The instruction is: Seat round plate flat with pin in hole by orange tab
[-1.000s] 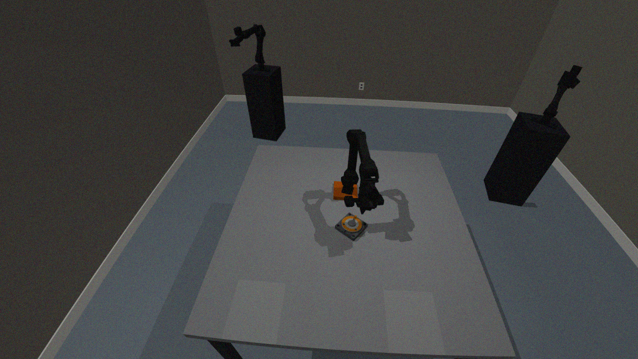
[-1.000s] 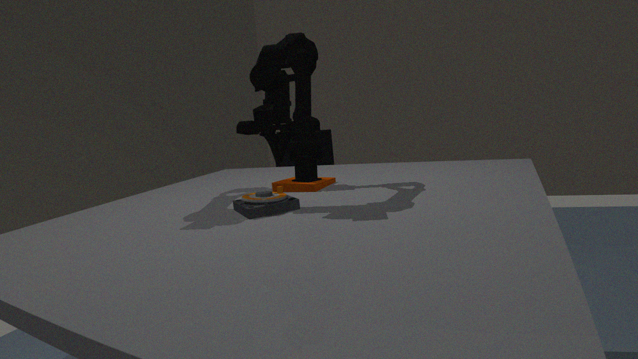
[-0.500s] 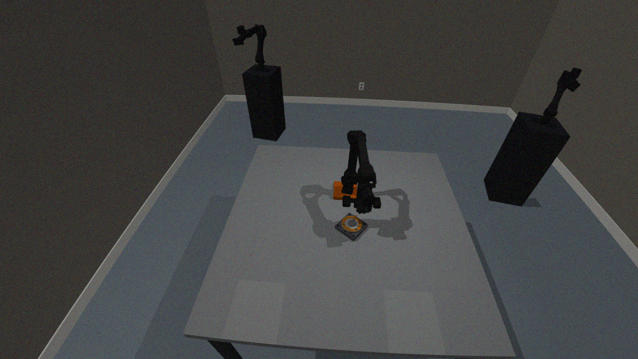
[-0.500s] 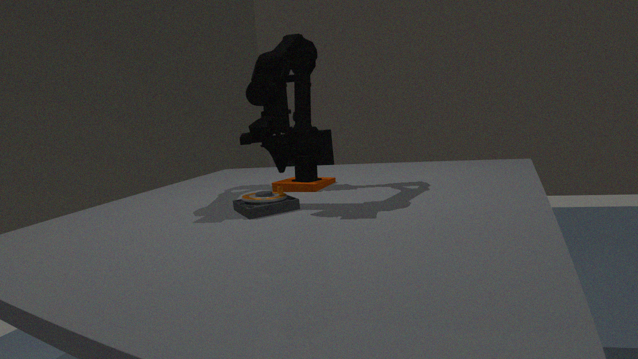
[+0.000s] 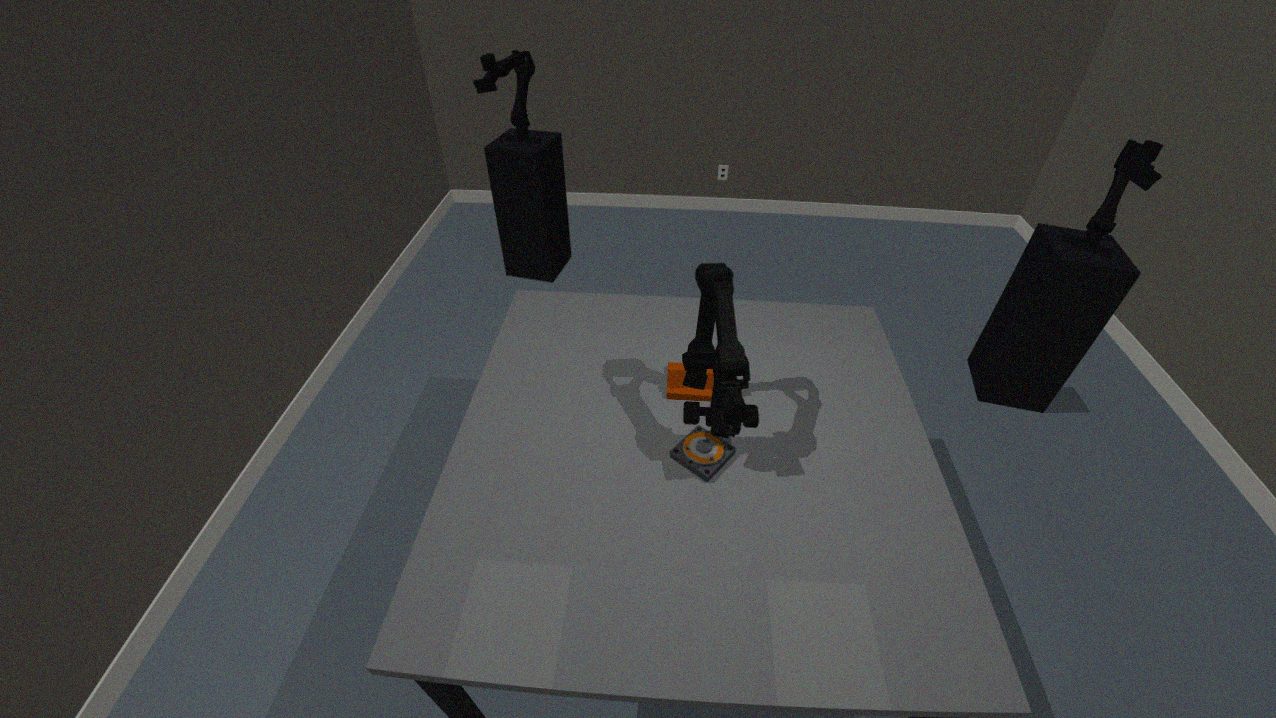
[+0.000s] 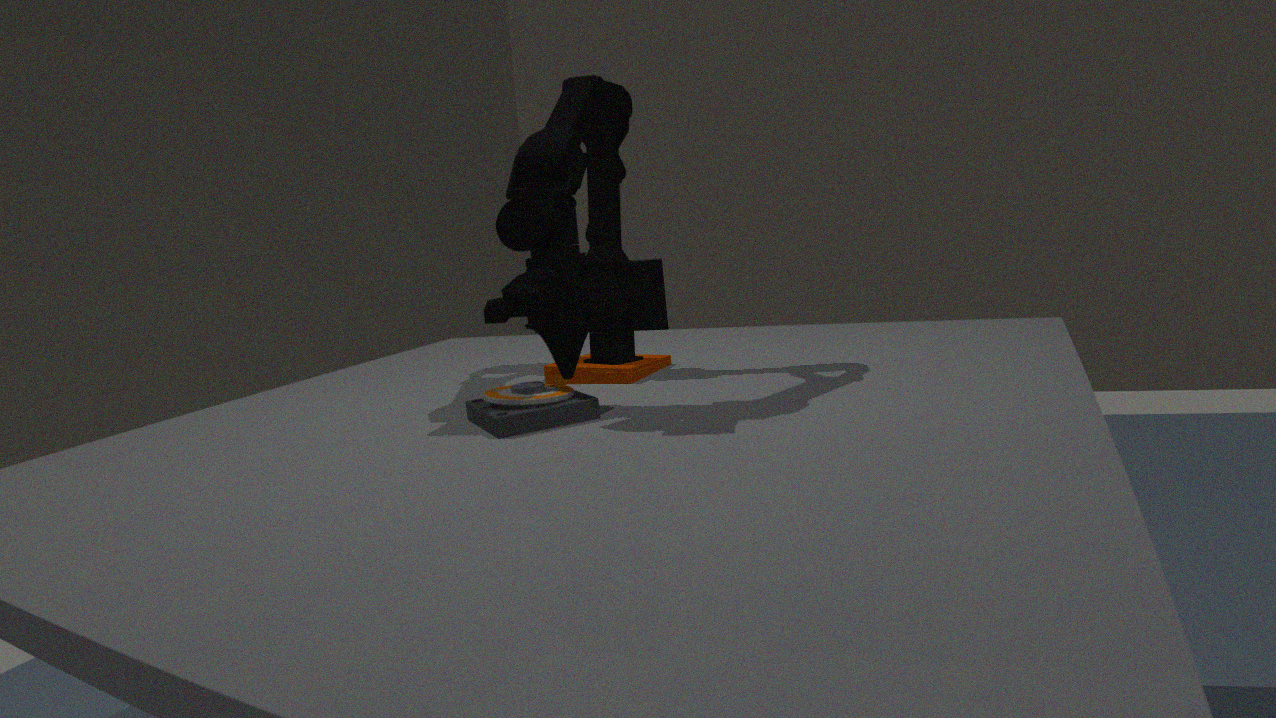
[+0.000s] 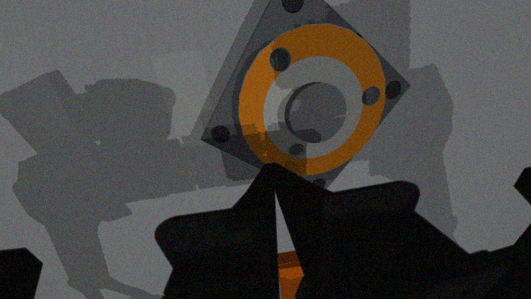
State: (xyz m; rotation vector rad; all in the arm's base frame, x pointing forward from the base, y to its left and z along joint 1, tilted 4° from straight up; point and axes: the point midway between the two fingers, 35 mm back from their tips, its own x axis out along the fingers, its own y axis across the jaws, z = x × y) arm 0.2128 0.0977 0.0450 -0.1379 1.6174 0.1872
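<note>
The base lies 40 mm ahead of my gripper tip, 30 mm to the right of it and 20 mm below it.
</note>
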